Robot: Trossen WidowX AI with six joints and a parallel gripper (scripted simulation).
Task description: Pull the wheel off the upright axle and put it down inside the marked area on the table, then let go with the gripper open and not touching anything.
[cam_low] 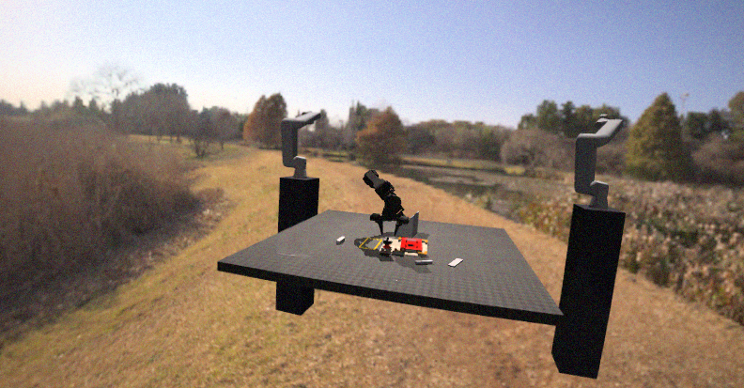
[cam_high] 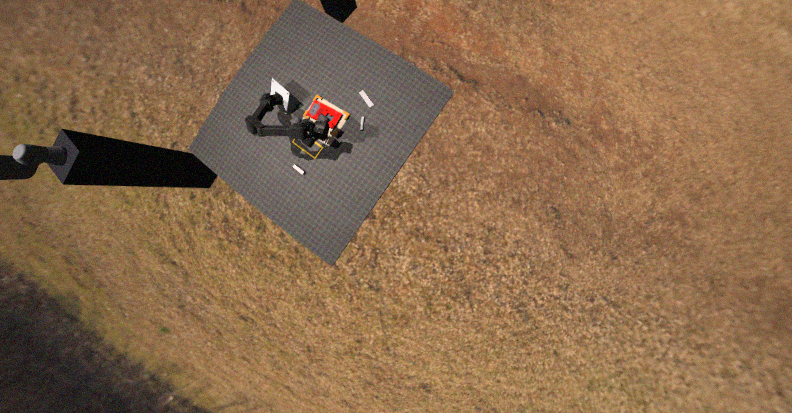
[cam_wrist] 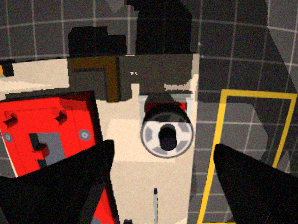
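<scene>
Now: gripper tip 30 mm above the dark grey wheel. From my gripper tip the other things lie so: black axle: 40 mm below.
</scene>
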